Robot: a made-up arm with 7 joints.
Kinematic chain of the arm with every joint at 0, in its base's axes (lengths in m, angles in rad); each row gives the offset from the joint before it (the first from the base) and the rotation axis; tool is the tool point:
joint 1: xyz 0 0 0.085 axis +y
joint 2: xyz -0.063 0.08 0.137 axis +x
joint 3: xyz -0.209 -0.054 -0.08 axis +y
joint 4: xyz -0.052 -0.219 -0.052 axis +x
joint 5: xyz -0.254 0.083 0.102 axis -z
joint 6: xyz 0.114 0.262 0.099 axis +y
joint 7: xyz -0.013 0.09 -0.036 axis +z
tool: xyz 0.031 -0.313 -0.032
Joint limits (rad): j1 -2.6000..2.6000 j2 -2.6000..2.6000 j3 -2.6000..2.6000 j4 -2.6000..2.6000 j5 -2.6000..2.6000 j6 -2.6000..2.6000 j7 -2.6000..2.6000
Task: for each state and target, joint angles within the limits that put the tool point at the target. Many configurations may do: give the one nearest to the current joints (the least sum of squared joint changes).
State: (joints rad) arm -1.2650 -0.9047 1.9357 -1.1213 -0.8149 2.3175 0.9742
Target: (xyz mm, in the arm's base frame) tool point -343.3 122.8 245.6
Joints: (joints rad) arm -1.2622 -0.6578 2.4749 -0.9025 -0.9624 2.4586 0.5782
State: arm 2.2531 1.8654 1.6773 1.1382 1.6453 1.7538 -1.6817
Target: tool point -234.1 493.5 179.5
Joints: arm 2.4470 2.0553 1.7452 0.7166 1.5551 1.3205 -1.6800
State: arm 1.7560 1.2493 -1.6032 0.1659 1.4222 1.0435 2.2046
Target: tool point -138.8 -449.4 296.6
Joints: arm 1.6603 0.6705 -1.6658 0.1869 1.9476 0.7524 2.3486
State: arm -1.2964 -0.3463 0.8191 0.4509 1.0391 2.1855 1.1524
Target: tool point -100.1 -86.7 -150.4
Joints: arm -1.3526 -0.4230 0.7870 0.4472 1.5544 1.9501 1.5345
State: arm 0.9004 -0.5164 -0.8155 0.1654 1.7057 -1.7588 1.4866
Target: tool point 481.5 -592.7 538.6
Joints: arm 1.4353 -0.4666 -0.7401 0.6486 1.9713 -1.5091 1.7105
